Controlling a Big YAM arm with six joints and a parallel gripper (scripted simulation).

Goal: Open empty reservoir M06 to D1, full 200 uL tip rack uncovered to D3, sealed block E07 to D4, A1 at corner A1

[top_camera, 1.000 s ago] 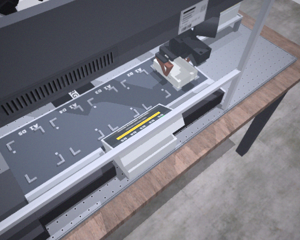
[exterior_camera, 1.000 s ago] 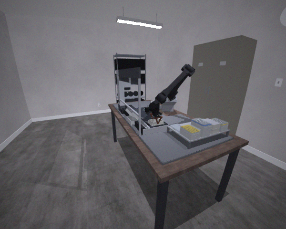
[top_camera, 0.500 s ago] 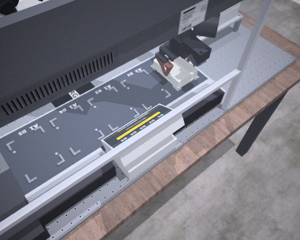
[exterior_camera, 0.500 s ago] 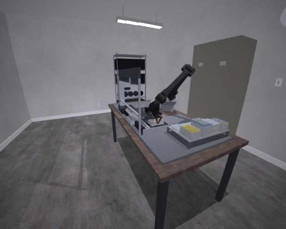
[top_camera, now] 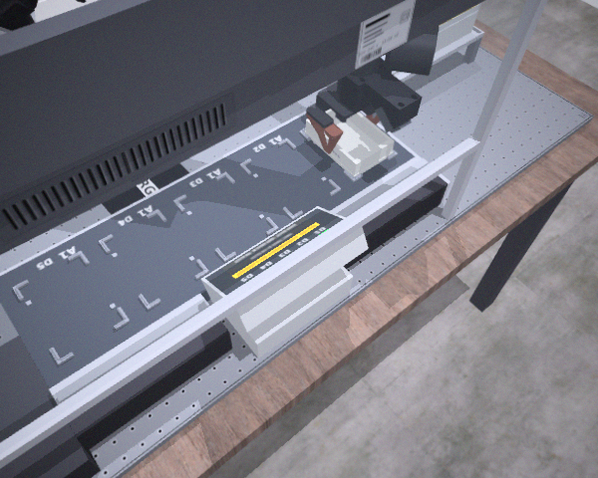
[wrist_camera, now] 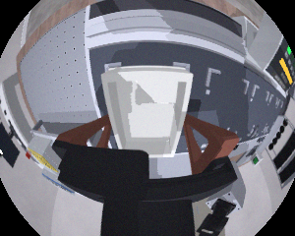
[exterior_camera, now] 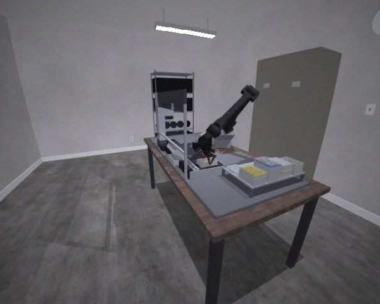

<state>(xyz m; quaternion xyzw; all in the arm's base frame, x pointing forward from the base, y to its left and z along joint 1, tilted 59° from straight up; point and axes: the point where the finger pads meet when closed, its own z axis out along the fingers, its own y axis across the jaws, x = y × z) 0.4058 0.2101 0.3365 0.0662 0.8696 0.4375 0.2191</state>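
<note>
The white one-well reservoir is 10 mm below my hand. From my hand the other things lie so: clear flat plate: 180 mm to the left, 130 mm behind; then upright post: 180 mm ahead, 160 mm above, 80 mm to the left; then shelf: 300 mm behind, 230 mm to the left, 20 mm below.
</note>
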